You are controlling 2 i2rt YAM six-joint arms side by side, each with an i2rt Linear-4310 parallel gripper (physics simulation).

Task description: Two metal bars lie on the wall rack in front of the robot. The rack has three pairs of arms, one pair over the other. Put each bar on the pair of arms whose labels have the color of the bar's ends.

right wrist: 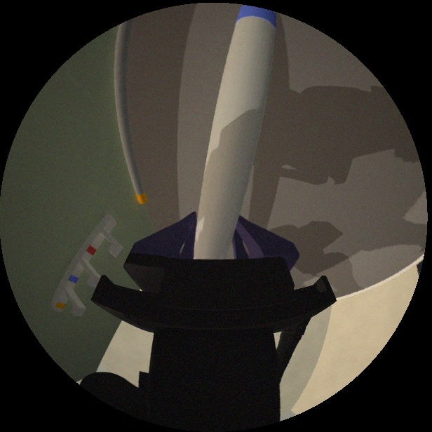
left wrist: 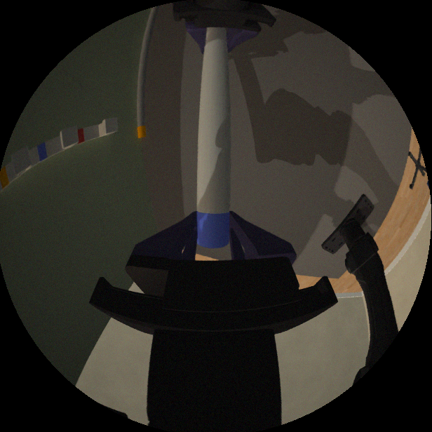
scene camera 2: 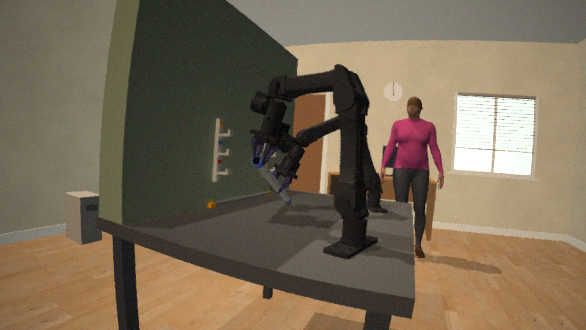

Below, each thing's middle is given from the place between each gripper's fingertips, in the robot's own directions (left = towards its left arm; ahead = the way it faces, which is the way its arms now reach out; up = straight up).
The blue-ended bar (right wrist: 237,121) is 3 cm above my right hand, 2 cm to the left of it and 1 cm behind it.
Now: left hand 20 mm short of the blue-ended bar, 200 mm to the left of it and 80 mm above it.
